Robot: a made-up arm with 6 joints.
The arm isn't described. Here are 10 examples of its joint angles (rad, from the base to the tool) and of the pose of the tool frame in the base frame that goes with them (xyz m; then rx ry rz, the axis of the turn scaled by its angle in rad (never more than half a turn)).
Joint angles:
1: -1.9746 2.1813 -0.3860 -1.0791 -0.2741 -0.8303
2: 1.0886 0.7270 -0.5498 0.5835 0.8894 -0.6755
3: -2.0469 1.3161 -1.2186 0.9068 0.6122 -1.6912
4: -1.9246 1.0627 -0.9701 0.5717 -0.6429 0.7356
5: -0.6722 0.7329 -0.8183 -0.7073 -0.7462 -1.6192
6: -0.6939 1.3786 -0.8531 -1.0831 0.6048 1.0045
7: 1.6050 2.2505 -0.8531 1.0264 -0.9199 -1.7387
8: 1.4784 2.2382 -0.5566 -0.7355 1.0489 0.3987
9: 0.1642 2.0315 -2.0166 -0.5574 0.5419 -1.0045
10: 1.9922 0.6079 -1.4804 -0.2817 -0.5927 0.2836
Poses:
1: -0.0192 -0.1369 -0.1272 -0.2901 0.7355 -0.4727
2: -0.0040 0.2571 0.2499 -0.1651 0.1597 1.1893
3: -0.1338 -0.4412 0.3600 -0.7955 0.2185 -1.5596
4: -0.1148 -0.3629 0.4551 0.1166 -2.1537 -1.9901
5: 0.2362 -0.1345 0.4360 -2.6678 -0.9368 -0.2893
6: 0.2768 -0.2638 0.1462 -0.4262 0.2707 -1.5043
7: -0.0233 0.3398 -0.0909 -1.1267 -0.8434 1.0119
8: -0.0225 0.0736 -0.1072 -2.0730 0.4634 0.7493
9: 0.5652 0.0965 0.2971 -1.4463 -0.3938 0.3009
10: -0.1269 -0.0152 0.6909 2.0944 -0.9097 0.9810
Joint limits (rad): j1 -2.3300..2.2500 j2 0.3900..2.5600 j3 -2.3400..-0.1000 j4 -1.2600..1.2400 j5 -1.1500..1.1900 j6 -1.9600..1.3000
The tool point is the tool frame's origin. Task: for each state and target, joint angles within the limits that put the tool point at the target. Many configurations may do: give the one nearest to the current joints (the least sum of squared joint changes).
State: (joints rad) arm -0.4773 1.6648 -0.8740 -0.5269 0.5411 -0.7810
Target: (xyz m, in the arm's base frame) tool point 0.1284 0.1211 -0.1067
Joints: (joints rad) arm 0.4961 2.0577 -0.6242 -0.2382 0.4483 -0.6898
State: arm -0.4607 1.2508 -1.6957 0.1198 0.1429 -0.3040
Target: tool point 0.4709 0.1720 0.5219
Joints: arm 0.2292 1.7456 -2.0106 0.1699 0.0782 -0.2705
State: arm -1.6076 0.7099 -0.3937 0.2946 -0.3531 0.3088
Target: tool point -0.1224 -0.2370 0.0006
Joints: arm -2.2686 1.3835 -0.1389 0.3901 -0.2698 0.2978
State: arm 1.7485 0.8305 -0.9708 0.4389 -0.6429 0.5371
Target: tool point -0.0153 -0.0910 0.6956
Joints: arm 2.0042 0.4759 -1.4556 0.7272 -0.7795 0.5826
